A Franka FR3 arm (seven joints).
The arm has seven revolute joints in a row. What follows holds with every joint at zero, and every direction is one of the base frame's. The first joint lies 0.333 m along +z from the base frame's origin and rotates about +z. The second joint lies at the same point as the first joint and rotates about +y. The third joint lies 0.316 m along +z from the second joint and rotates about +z. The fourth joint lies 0.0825 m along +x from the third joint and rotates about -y. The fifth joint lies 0.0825 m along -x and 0.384 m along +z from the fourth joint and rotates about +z. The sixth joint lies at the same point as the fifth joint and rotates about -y. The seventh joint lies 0.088 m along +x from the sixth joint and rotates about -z. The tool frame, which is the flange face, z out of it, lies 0.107 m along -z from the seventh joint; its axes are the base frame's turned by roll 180, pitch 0 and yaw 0 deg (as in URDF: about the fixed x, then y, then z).
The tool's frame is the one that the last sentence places.
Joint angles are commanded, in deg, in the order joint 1, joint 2, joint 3, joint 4, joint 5, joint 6, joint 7. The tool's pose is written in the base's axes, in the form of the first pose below.
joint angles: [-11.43, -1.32, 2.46, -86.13, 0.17, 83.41, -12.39]
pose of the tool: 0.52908 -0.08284 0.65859; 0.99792 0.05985 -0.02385; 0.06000 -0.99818 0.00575; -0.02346 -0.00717 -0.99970
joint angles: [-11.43, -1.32, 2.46, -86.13, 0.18, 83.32, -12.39]
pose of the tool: 0.52892 -0.08280 0.65845; 0.99788 0.05986 -0.02537; 0.06003 -0.99818 0.00616; -0.02496 -0.00767 -0.99966
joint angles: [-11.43, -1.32, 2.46, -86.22, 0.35, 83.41, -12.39]
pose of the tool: 0.52915 -0.08249 0.65786; 0.99788 0.06012 -0.02491; 0.06036 -0.99814 0.00908; -0.02432 -0.01056 -0.99965
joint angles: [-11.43, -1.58, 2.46, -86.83, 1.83, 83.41, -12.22]
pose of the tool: 0.52823 -0.07924 0.65544; 0.99787 0.05931 -0.02702; 0.06025 -0.99756 0.03518; -0.02487 -0.03674 -0.99902
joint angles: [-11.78, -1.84, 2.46, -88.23, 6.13, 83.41, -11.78]
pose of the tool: 0.52769 -0.07358 0.64720; 0.99813 0.05040 -0.03472; 0.05399 -0.99226 0.11181; -0.02882 -0.11348 -0.99312
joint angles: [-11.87, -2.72, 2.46, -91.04, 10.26, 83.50, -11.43]
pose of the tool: 0.52387 -0.06523 0.63406; 0.99759 0.04269 -0.05478; 0.05222 -0.98108 0.18644; -0.04578 -0.18885 -0.98094
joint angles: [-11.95, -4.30, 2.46, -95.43, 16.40, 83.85, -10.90]
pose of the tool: 0.51642 -0.05231 0.61649; 0.99661 0.02496 -0.07845; 0.04710 -0.95445 0.29463; -0.06752 -0.29733 -0.95238
